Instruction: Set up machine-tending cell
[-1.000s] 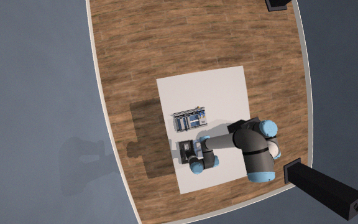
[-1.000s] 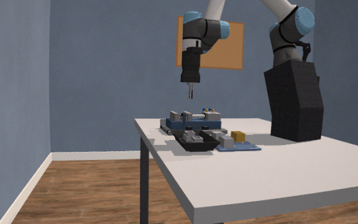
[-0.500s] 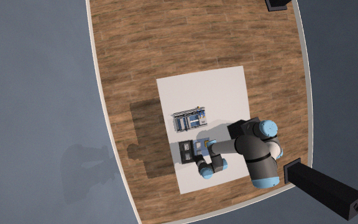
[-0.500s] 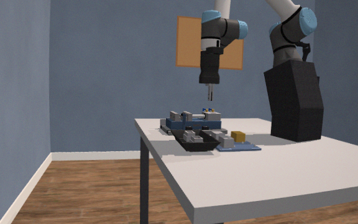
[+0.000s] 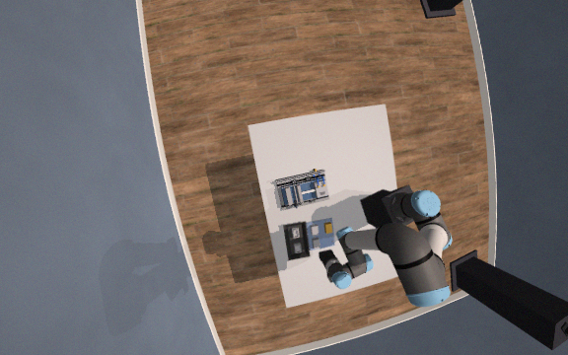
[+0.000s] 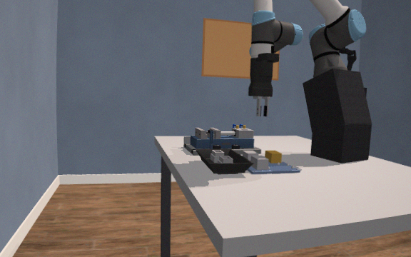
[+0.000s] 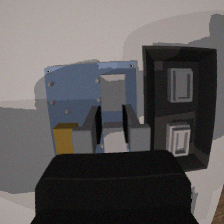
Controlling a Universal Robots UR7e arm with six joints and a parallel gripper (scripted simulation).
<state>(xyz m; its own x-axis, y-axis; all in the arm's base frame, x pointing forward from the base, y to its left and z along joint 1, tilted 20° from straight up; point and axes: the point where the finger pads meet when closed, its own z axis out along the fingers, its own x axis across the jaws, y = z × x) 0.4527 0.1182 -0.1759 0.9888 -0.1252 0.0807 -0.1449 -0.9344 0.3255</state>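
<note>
Now: hand 17 cm above the grey aluminium blank. Round my hand: vise (35 cm to the right, 16 cm below, 1 cm behind); brass blank (17 cm below, 10 cm behind, 7 cm to the right).
</note>
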